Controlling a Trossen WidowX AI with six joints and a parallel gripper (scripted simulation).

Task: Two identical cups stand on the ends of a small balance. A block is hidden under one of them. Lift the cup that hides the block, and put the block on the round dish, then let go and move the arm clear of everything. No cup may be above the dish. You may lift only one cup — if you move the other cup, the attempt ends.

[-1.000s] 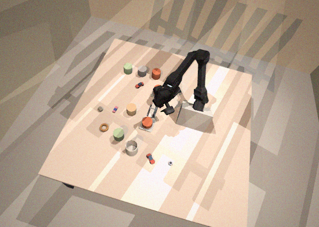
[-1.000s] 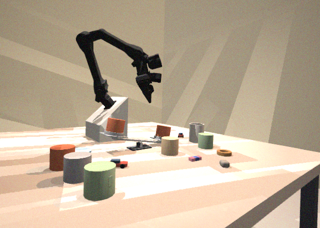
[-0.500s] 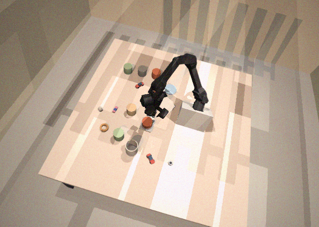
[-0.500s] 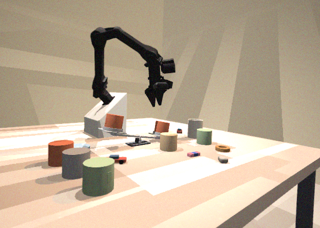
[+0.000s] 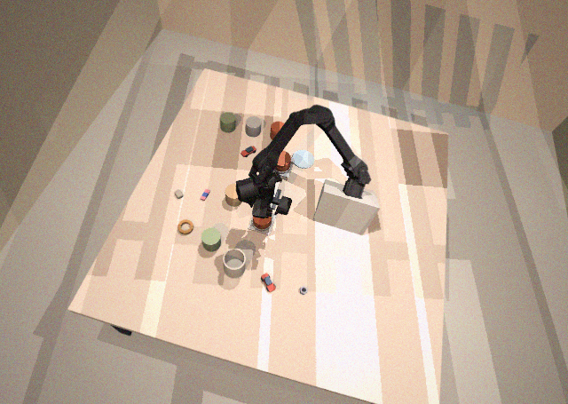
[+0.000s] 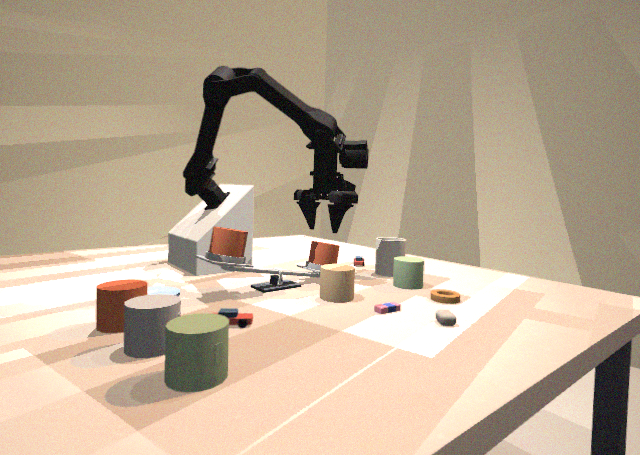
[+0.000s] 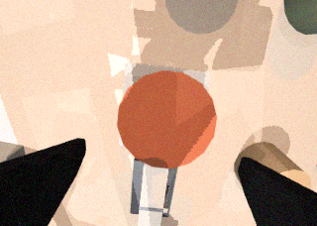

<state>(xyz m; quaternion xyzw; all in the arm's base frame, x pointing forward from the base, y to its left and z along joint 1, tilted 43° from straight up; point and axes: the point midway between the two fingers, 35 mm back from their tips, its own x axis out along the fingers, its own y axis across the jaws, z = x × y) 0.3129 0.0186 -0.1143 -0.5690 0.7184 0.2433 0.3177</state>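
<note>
Now: gripper tip 80 mm above the grey block. From my gripper tip the other things lie so: small balance 130 mm to the right, 80 mm below, 20 mm behind; then tan cylinder 110 mm ahead, 90 mm to the right, 80 mm below; then ring 290 mm ahead, 110 mm below, 60 mm to the left.
</note>
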